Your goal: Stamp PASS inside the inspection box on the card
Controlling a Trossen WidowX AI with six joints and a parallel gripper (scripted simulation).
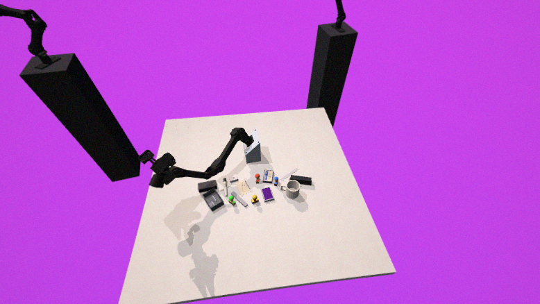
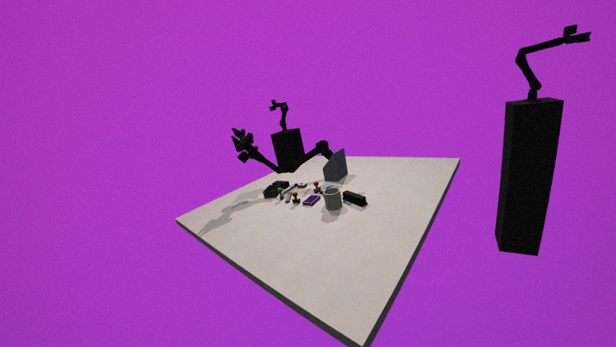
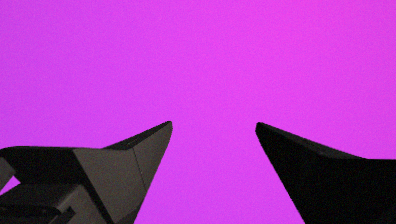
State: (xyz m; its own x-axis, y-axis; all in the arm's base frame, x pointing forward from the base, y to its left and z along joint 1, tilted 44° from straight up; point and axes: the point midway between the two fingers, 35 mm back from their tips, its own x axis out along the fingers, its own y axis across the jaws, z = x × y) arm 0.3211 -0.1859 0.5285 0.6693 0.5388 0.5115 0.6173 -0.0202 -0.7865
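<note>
Now: the green-knobbed stamp 20 mm ahead of my gripper tip, 300 mm to the left of it and 410 mm below it. Round my gripper tip: beige card (70 mm behind, 390 mm to the left, 430 mm below); grey bar (10 mm ahead, 350 mm to the left, 420 mm below); white marker (110 mm behind, 280 mm to the left, 420 mm below).
</note>
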